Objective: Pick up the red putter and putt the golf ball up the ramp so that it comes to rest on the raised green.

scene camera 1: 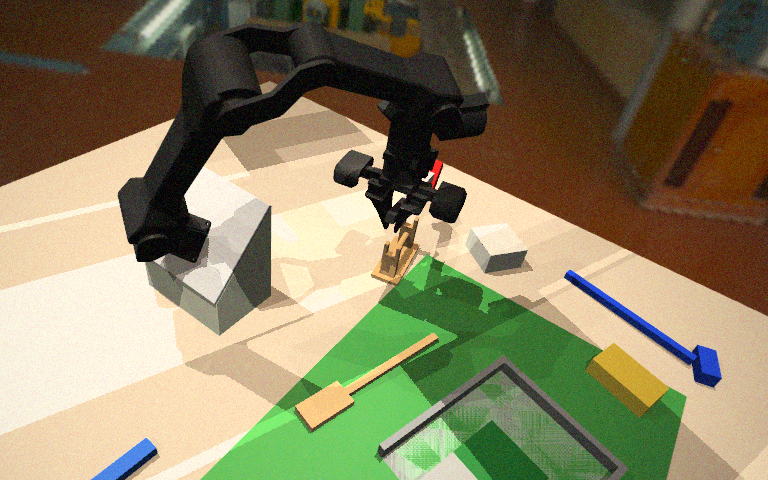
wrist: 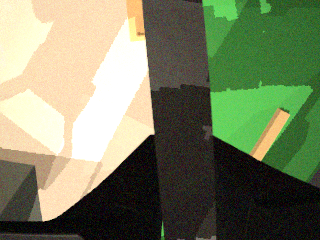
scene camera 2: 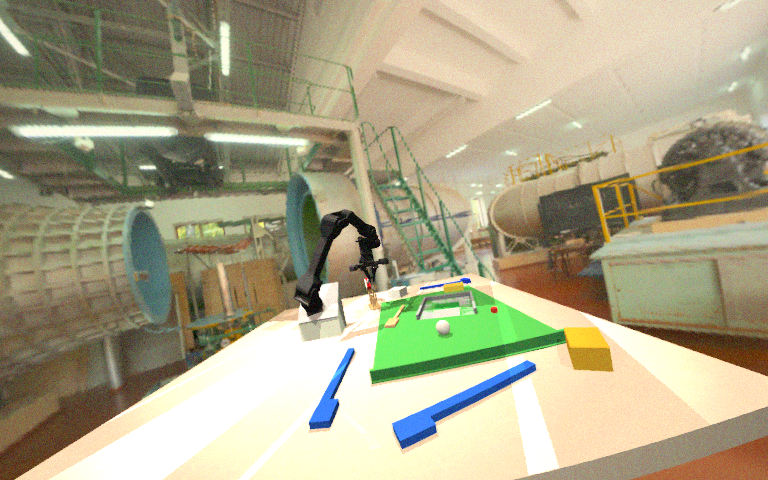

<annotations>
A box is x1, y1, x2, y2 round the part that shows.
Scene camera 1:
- my gripper: [333, 140, 466, 232]
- yellow block: [585, 343, 669, 417]
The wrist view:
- my gripper: [0, 133, 319, 239]
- putter: [141, 0, 216, 239], held by my gripper
</annotations>
